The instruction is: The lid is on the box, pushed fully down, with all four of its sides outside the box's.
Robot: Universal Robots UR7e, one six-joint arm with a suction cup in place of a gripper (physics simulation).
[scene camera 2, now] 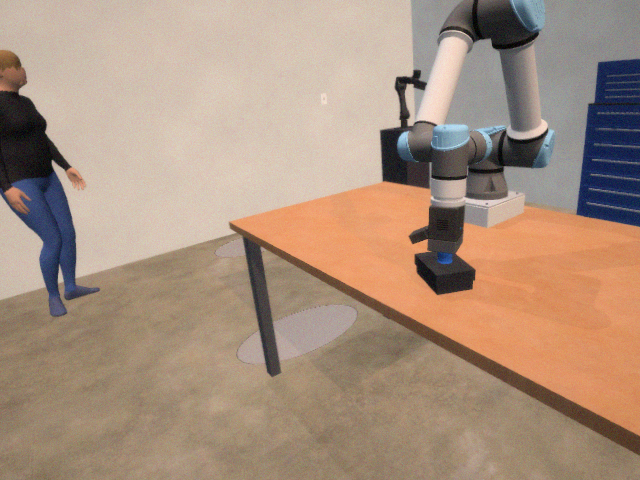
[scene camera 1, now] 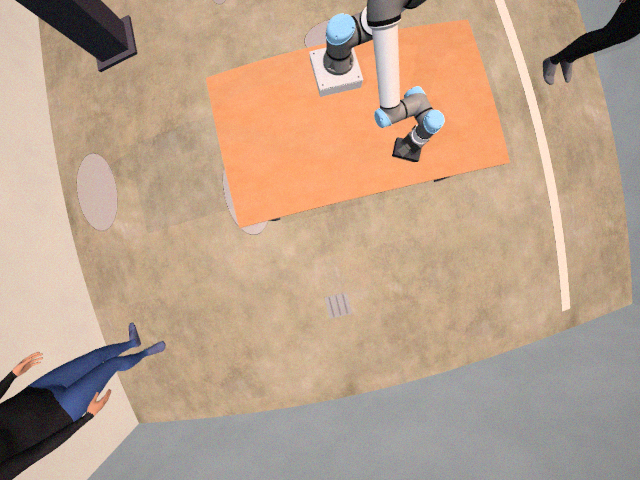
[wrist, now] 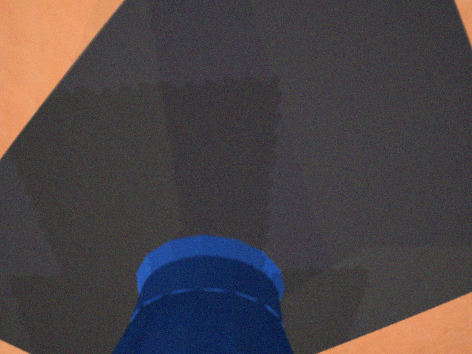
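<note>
My suction cup (wrist: 203, 287) is here in the scene, and I can see a black lid (scene camera 2: 459, 271) too. The lid also appears in the wrist view (wrist: 329, 142).
</note>
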